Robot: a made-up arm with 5 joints.
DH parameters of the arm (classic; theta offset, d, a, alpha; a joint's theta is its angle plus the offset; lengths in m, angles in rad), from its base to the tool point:
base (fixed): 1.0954 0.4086 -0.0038 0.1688
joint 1: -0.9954 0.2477 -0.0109 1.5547
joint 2: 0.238 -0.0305 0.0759 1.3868
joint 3: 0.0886 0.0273 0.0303 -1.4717
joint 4: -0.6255 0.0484 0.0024 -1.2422
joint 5: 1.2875 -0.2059 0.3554 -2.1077
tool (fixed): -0.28 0.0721 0 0
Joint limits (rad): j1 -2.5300..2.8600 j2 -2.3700..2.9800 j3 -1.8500..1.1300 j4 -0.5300..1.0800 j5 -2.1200..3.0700
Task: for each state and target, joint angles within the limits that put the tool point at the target. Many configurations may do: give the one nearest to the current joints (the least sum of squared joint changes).
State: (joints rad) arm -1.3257 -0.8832 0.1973 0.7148 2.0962
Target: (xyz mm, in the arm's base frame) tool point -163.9 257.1 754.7
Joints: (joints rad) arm -1.1804 -0.8758 -0.0919 0.3117 1.9618
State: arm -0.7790 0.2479 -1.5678 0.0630 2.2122
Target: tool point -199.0 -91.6 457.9
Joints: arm -0.6352 0.7590 -1.0425 0.2327 1.3176
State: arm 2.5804 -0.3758 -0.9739 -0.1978 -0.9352
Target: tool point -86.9 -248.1 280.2
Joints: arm 2.5518 -0.3940 -0.9210 -0.0243 -0.8732
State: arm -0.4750 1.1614 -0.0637 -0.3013 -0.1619
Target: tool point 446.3 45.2 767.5
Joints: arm -0.8658 1.7084 -0.0797 -0.4963 -0.4492
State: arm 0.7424 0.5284 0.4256 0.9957 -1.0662
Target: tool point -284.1 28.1 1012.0
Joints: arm 1.6367 1.1492 -0.1037 1.0800 -0.4380
